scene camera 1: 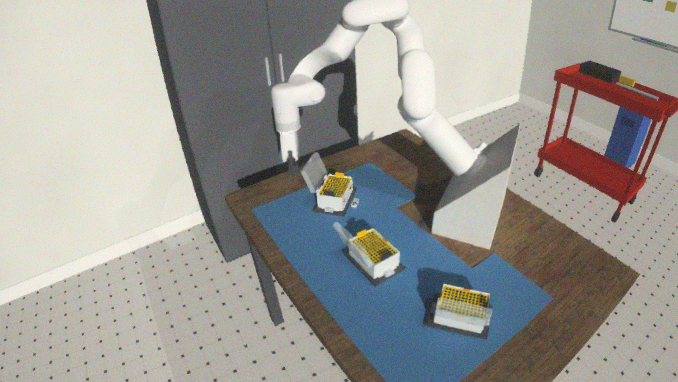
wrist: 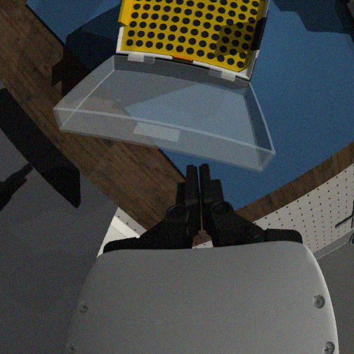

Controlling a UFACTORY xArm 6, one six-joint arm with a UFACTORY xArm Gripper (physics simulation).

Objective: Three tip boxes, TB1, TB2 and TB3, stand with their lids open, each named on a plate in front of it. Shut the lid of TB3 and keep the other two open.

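Seen in the pictures: gripper, between the fingertips: [scene camera 1: 294, 174]; arm's base, origin of its link: [scene camera 1: 470, 170].
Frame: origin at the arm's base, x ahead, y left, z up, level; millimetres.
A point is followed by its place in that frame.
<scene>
TB3 [scene camera 1: 334, 201] {x 331, y -272, z -110 mm} [wrist: 192, 27], a white tip box with a yellow tip rack, stands at the back of the blue mat, its name plate [scene camera 1: 355, 202] {x 251, y -266, z -150 mm} in front. Its clear lid [scene camera 1: 314, 172] {x 327, y -383, z -56 mm} [wrist: 175, 105] stands open, leaning back from the hinge. My gripper [scene camera 1: 294, 172] {x 391, y -401, z -43 mm} [wrist: 199, 179] is shut and empty, behind the lid's outer side and a little off its free edge in the wrist view; contact does not show. TB1 [scene camera 1: 375, 254] {x 397, y 2, z -95 mm} in the middle has its lid [scene camera 1: 341, 232] {x 466, y -49, z -11 mm} open. TB2 [scene camera 1: 461, 315] {x 411, y 307, z -48 mm} stands nearest the camera; its clear lid is open, seen in front of the box.
The blue mat [scene camera 1: 320, 265] {x 505, y -106, z -153 mm} [wrist: 310, 110] lies on the wooden table [scene camera 1: 575, 280] {x 1, y 434, z -156 mm} [wrist: 125, 170]. A pale slanted panel [scene camera 1: 470, 215] {x 122, y 101, z -50 mm} stands by the arm's base. A dark cabinet [scene camera 1: 220, 125] stands behind the table, and a red cart [scene camera 1: 595, 172] stands on the floor at the right.
</scene>
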